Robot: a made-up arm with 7 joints.
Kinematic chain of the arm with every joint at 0, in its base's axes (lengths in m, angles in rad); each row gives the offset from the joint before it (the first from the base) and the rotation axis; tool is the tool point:
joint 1: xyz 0 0 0.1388 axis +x
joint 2: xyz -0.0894 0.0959 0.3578 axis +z
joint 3: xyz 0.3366 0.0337 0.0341 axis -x
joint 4: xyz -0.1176 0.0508 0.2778 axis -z
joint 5: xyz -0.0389 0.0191 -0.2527 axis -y
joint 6: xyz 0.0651 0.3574 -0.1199 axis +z
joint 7: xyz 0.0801 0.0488 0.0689 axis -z
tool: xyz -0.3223 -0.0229 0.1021
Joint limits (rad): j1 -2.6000..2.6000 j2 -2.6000..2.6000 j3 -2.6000..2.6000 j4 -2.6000..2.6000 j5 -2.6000..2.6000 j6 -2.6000..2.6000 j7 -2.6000..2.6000
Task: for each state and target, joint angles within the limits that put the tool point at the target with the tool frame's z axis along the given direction. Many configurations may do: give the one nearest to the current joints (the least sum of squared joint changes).
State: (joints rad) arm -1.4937 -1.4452 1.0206 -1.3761 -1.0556 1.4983 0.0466
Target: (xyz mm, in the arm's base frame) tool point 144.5 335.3 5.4 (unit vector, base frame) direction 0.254 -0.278 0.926
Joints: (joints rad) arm -2.0918 -2.0452 1.0538 -1.0717 -1.4571 1.2640 0.4545
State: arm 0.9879 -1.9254 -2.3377 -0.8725 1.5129 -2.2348 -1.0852
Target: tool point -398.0 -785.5 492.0 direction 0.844 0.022 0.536
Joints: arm 1.6144 -2.1869 -2.4769 -0.3402 1.7708 -2.3946 -0.9784
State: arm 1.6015 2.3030 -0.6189 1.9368 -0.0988 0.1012 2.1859
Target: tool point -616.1 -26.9 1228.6 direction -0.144 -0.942 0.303
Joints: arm 0.9726 2.0818 -0.2178 1.2104 0.5158 0.0202 2.2550
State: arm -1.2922 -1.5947 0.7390 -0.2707 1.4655 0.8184 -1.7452
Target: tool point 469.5 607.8 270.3 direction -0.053 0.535 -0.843
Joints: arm -1.5609 -1.5854 0.3573 -0.2819 1.0809 0.8448 -1.8671
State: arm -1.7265 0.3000 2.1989 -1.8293 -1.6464 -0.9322 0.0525
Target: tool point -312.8 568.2 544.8 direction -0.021 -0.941 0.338
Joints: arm -1.1608 0.4998 2.0261 -1.9334 -1.7831 -1.4872 0.6468
